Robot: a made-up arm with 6 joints.
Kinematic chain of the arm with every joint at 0, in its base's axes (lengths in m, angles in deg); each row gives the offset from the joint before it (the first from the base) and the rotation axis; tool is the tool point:
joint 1: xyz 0 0 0.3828 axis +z
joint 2: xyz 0.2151 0 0 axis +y
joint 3: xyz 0 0 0.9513 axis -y
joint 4: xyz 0 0 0.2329 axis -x
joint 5: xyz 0.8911 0 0 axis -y
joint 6: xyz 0.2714 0 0 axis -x
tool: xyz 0 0 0
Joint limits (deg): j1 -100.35..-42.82 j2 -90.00..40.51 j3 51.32..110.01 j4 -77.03..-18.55 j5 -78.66..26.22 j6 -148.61..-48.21
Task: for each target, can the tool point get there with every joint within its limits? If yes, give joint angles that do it. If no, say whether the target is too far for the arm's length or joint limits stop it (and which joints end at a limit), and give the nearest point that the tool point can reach.
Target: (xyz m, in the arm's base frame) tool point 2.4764 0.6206 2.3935
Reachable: no: too far | nearest point 1.0448 -0.6163 2.0367 | short by 1.925 m
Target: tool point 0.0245 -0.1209 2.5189
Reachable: yes | joints -64.05 -6.00 70.16 -32.73 12.16 -102.63
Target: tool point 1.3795 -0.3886 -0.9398
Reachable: no: joint limits stop it (at a limit: joint 1, joint 2, joint 3, joint 4, joint 5) | nearest point 0.5362 1.4923 -0.1031 | short by 2.225 m
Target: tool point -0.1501 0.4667 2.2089
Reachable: yes | joints -49.10 -21.29 83.57 -49.54 -68.51 -114.42
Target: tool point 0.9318 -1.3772 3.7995
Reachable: no: too far | nearest point 0.5890 -0.8706 2.3559 | short by 1.568 m
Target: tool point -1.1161 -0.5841 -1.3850
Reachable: no: joint limits stop it (at a limit: joint 1, joint 2, joint 3, joint 5) | nearest point -1.2895 1.0950 -0.3134 | short by 1.999 m
